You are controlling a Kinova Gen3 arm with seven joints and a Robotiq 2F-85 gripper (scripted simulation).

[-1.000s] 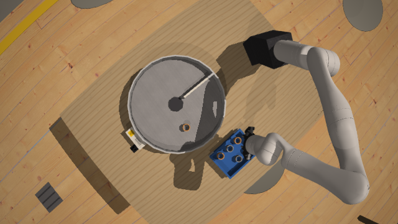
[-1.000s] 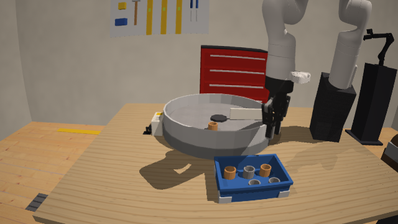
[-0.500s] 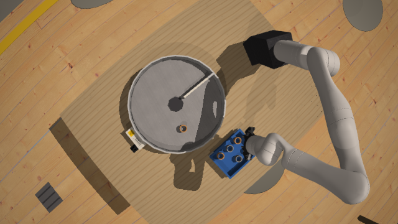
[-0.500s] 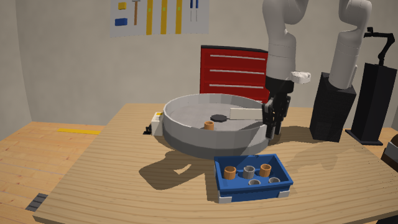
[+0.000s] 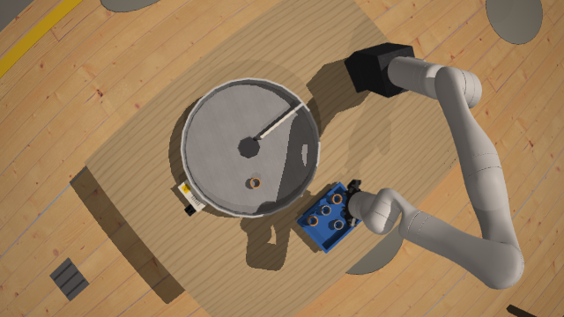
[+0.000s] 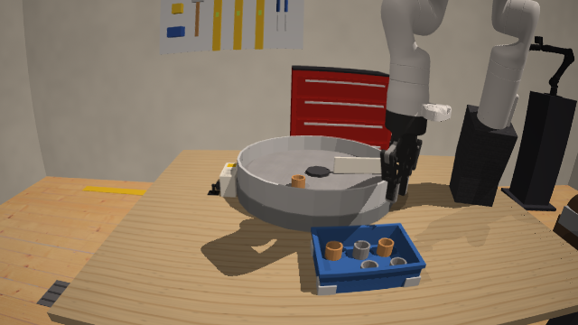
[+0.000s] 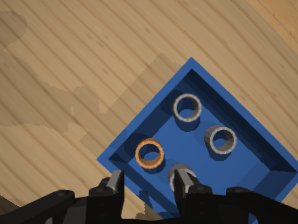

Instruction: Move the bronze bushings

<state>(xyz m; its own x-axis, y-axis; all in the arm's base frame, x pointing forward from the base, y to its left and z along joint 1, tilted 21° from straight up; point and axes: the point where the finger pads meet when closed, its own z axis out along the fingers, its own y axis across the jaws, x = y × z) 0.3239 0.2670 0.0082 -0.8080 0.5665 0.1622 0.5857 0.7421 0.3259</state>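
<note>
Now: hand 50 mm short of the blue crate, 50 mm to the right of it and 120 mm above it. Round my hand: grey turntable disc 160 mm ahead, 280 mm to the right, 90 mm below.
</note>
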